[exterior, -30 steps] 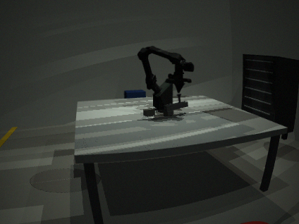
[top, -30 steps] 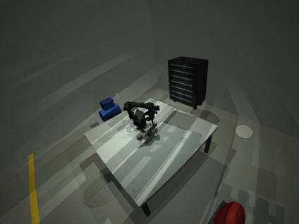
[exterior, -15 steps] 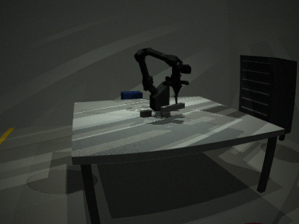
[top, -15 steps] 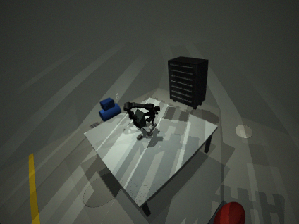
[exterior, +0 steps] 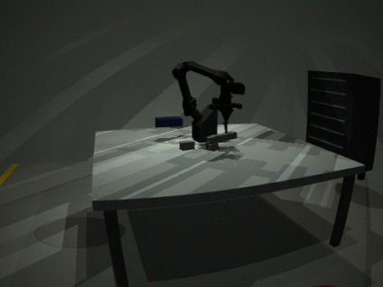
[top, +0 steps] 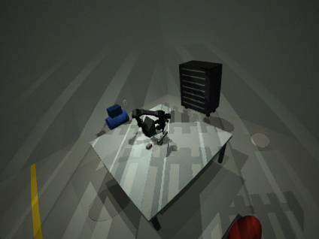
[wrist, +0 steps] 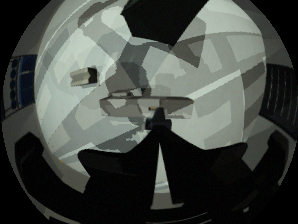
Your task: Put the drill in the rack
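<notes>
My gripper tip is now 80 mm above the drill, 50 mm to the left of it and 10 mm short of it. From my gripper tip the other things lie so: small dark block 210 mm to the right, 120 mm below, 20 mm behind.
</notes>
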